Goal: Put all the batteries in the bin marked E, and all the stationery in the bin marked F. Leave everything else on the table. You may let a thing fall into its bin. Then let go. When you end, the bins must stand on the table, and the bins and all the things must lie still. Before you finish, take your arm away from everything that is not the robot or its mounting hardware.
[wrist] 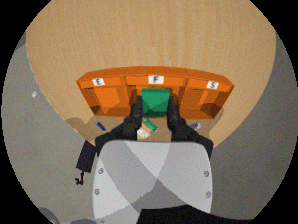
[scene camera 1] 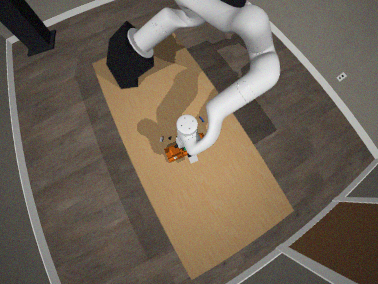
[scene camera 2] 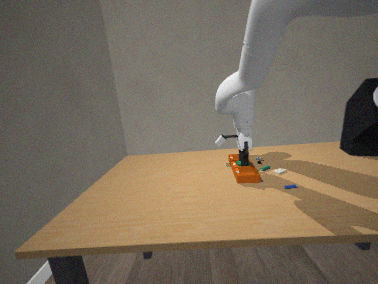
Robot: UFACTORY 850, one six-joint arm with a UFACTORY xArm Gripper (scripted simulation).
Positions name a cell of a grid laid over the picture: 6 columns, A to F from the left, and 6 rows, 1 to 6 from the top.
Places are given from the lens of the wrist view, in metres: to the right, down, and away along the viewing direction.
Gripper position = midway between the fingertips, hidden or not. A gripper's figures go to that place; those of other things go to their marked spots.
my gripper (wrist: D3): 0.01, -0.01, 0.14
green block (wrist: D3): 0.01, -0.01, 0.12
